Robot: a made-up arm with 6 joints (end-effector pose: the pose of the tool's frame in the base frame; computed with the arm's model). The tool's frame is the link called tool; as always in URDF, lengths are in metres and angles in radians.
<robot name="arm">
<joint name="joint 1" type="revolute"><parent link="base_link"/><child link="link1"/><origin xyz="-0.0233 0.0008 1.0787" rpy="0 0 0"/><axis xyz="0 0 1"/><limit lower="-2.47" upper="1.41" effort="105" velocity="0.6"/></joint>
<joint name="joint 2" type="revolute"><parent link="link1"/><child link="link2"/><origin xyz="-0.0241 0.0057 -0.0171" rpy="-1.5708 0 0"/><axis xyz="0 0 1"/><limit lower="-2.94" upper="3.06" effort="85" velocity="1.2"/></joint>
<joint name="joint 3" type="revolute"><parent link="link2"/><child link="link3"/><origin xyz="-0.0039 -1.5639 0.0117" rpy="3.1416 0 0"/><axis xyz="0 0 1"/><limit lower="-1.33" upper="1.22" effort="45" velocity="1.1"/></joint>
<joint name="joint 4" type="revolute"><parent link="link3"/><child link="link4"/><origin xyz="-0.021 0.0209 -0.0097" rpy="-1.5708 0 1.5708"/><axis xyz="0 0 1"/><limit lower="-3.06" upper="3.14" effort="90" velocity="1.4"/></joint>
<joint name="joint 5" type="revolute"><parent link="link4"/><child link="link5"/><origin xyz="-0.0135 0.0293 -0.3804" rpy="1.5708 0 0"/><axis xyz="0 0 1"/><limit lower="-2.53" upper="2.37" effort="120" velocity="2.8"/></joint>
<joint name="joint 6" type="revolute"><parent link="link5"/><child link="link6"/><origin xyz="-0.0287 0.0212 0.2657" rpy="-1.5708 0 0"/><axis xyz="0 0 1"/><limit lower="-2.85" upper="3.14" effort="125" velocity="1.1"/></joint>
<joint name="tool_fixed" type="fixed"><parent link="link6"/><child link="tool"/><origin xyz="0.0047 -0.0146 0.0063" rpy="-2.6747 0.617 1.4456"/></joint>
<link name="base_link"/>
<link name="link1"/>
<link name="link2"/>
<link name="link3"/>
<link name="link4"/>
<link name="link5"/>
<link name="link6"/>
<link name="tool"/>
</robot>
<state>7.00 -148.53 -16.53 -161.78 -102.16 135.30</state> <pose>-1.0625 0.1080 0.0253 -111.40 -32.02 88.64</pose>
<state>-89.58 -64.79 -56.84 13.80 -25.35 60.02</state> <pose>-0.2405 1.1233 1.8334 95.26 15.83 -83.82</pose>
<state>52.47 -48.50 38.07 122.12 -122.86 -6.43</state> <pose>-1.0181 -0.9976 2.4603 147.41 -18.03 -19.15</pose>
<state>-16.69 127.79 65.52 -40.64 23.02 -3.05</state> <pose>1.1035 -0.4758 -0.2810 168.98 8.31 -3.58</pose>
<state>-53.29 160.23 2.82 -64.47 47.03 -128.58</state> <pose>0.0135 -0.0747 -0.3536 47.85 -160.76 -8.25</pose>
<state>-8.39 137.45 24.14 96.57 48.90 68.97</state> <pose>1.1037 -0.1538 -0.5141 -19.96 126.52 53.61</pose>
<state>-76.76 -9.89 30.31 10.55 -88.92 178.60</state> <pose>-0.2286 0.0510 2.8689 -7.96 121.15 -82.65</pose>
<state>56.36 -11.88 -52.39 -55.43 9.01 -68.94</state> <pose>-0.0978 -0.2281 2.2081 -120.19 -25.99 -2.54</pose>
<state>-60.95 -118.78 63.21 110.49 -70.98 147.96</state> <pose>-0.7594 1.5500 0.0671 110.95 -71.55 -121.11</pose>
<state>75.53 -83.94 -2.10 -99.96 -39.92 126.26</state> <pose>-0.4318 -1.2753 1.5171 1.88 22.73 150.57</pose>
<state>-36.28 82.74 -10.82 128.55 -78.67 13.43</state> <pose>1.4723 -0.8614 0.9170 -31.88 94.35 -113.04</pose>
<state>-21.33 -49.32 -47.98 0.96 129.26 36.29</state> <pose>-0.8698 0.0966 2.0877 6.69 -51.06 60.14</pose>
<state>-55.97 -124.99 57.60 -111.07 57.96 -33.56</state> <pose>-0.8266 1.4905 0.3385 55.34 -90.05 -117.88</pose>
